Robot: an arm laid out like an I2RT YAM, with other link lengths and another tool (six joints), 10 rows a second.
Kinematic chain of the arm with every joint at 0, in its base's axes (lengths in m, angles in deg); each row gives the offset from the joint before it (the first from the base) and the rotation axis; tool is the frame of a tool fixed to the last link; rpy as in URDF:
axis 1: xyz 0 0 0.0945 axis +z
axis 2: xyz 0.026 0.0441 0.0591 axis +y
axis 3: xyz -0.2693 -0.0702 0 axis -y
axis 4: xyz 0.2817 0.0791 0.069 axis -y
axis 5: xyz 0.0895 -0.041 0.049 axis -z
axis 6: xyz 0.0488 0 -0.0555 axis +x
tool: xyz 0.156 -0.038 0.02 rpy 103.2 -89.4 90
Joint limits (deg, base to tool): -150..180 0..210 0..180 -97..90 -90..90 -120..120
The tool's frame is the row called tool.
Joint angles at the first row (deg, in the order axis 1, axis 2, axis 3, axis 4, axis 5, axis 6):
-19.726, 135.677, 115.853, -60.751, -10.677, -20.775
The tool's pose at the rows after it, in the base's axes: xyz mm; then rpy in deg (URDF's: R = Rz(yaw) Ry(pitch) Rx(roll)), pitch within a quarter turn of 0, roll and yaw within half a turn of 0:
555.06, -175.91, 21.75, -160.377, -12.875, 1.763
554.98, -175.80, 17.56, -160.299, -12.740, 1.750
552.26, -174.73, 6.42, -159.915, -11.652, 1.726
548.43, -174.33, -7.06, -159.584, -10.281, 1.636
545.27, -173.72, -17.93, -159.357, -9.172, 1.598
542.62, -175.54, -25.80, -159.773, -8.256, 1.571
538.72, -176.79, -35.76, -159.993, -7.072, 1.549
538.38, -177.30, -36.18, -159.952, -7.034, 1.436
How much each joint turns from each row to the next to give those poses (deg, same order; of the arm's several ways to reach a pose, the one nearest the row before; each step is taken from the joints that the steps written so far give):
-0.021, 0.000, -0.372, 0.612, 0.000, 0.044
-0.001, 0.307, -0.281, 0.435, -0.021, 0.000
0.022, 1.136, -0.025, 0.002, 0.043, -0.044
-0.022, 1.398, -0.001, 0.001, 0.197, -0.021
0.022, 1.138, 0.002, 0.021, 0.196, -0.001
0.001, 0.831, 0.000, 0.130, 0.722, 0.022
-0.023, 1.047, -0.001, 0.022, 0.633, -0.022
-0.065, 0.044, -0.001, 0.002, -0.021, 0.044

